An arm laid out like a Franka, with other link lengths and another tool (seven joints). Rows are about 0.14 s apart.
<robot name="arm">
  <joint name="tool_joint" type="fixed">
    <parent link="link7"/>
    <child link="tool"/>
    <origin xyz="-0.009 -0.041 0.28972" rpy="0 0.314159 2.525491"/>
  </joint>
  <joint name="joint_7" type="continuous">
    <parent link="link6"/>
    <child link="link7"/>
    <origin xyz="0.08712 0 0" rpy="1.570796 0 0"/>
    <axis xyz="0 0 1"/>
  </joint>
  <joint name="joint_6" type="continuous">
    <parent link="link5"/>
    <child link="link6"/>
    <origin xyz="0 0 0" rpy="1.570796 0 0"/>
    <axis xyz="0 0 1"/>
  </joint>
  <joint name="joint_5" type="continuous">
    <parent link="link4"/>
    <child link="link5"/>
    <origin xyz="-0.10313 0.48 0" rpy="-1.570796 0 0"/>
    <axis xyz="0 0 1"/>
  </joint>
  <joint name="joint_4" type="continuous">
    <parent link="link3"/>
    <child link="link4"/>
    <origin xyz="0.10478 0 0" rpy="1.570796 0 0"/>
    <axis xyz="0 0 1"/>
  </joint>
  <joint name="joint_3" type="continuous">
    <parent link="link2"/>
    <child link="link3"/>
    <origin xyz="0 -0.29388 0" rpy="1.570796 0 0"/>
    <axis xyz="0 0 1"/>
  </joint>
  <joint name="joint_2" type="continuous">
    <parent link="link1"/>
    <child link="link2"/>
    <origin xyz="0 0 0" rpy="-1.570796 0 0"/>
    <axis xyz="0 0 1"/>
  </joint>
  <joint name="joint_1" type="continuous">
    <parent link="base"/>
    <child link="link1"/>
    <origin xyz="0 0 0.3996"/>
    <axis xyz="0 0 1"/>
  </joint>
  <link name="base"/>
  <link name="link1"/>
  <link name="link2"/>
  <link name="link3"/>
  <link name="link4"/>
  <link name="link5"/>
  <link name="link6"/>
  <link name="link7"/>
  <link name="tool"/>
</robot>
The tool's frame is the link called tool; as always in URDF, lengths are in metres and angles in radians. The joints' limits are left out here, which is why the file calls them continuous.
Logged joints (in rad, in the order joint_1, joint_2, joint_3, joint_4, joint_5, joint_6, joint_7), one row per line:
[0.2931, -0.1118, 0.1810, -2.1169, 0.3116, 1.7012, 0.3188]
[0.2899, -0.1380, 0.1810, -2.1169, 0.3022, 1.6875, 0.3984]
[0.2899, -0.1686, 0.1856, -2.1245, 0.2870, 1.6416, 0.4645]
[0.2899, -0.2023, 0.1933, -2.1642, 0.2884, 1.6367, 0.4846]
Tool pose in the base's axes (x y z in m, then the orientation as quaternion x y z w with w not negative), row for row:
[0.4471, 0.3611, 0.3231, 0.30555, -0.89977, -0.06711, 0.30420]
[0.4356, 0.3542, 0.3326, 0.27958, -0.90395, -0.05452, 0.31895]
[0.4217, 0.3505, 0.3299, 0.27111, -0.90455, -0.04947, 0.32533]
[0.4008, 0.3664, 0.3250, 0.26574, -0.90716, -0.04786, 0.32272]
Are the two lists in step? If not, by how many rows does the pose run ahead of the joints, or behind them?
The pose runs 1 row ahead of the joints: the pose in row i belongs to the joints in row i + 1.
